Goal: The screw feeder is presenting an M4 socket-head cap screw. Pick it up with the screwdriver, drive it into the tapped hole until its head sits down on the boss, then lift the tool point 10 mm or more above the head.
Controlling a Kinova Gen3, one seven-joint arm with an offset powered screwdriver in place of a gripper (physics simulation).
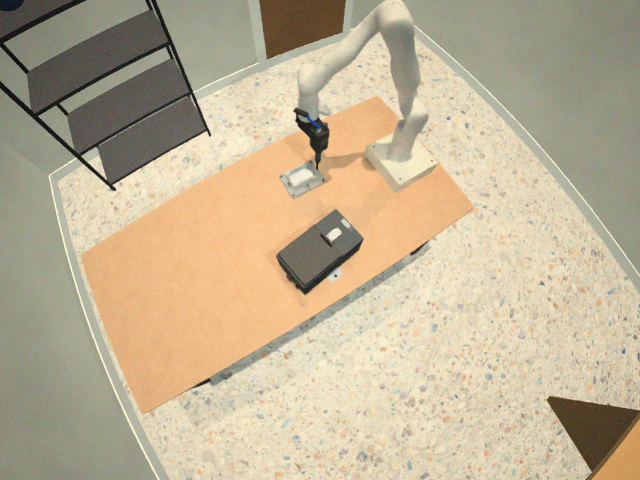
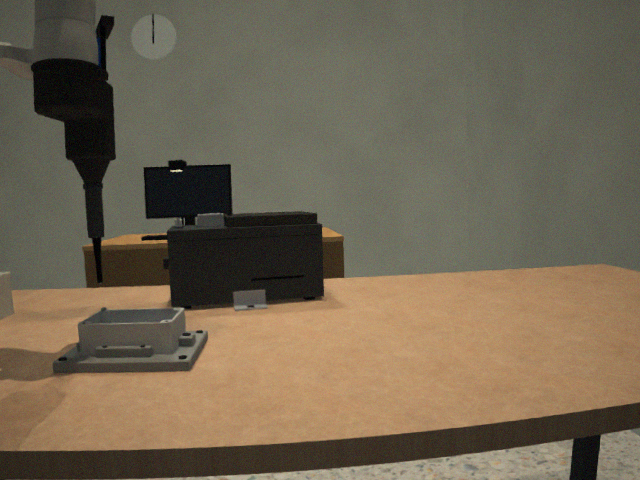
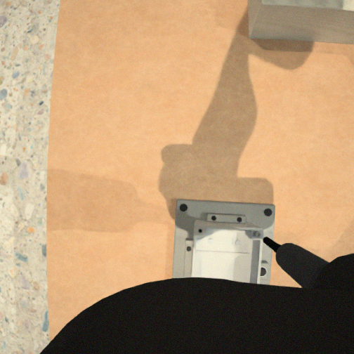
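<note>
The light grey open-topped housing (image 1: pixel 301 177) (image 2: pixel 131 338) (image 3: pixel 225 257) stands on its grey base plate (image 1: pixel 293 192) (image 2: pixel 124 365) (image 3: pixel 225 206). A small dark screw head (image 2: pixel 103 309) (image 3: pixel 256 233) shows at one corner boss and appears to sit down on it; it is too small to judge exactly. My screwdriver, reported as the gripper (image 1: pixel 317 167) (image 2: pixel 99 281) (image 3: pixel 265 239), points down with its tip in the air above that corner, apart from the head. No screw shows on the tip, so it is open. The dark screw feeder (image 1: pixel 310 253) (image 2: pixel 245 263) stands farther across the table; no screw can be made out on it.
A small grey bracket (image 1: pixel 335 275) (image 2: pixel 250 299) stands near the feeder. The pale arm base block (image 1: pixel 398 170) (image 3: pixel 300 22) is on the table (image 1: pixel 180 284) beyond the housing. A dark shelf rack (image 1: pixel 113 184) stands past the table edge. A monitor (image 2: pixel 188 192) stands on a desk behind the feeder.
</note>
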